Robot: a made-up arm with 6 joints.
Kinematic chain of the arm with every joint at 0, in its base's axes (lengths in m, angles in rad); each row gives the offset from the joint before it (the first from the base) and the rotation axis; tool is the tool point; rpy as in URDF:
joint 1: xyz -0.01 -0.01 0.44 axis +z
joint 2: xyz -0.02 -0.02 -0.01 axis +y
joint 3: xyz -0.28 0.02 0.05 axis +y
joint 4: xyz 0.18 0 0.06 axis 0.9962 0 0.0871
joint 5: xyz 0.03 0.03 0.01 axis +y
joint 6: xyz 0.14 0 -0.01 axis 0.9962 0 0.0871
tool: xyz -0.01 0 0.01 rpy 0 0 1.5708
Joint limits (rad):
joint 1: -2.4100..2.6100
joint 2: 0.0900..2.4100
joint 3: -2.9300..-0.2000
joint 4: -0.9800..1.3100
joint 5: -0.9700..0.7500
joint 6: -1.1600..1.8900
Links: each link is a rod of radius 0.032 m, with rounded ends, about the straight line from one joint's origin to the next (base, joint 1, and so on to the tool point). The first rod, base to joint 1, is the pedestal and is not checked.
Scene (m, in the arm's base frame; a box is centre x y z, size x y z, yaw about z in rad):
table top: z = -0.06
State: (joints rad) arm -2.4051 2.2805 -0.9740 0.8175 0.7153 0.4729
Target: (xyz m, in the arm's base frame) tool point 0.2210 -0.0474 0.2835
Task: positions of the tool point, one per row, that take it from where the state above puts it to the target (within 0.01 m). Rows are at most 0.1 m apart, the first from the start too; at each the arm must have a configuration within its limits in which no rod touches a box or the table.
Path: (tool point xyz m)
1: -0.1002 -0.3030 0.3164
2: -0.0153 -0.3045 0.3089
3: 0.0637 -0.2826 0.3023
4: 0.1308 -0.2407 0.2964
5: 0.1810 -0.1836 0.2913
6: 0.2115 -0.1170 0.2870
7: 0.2210 -0.0474 0.2835

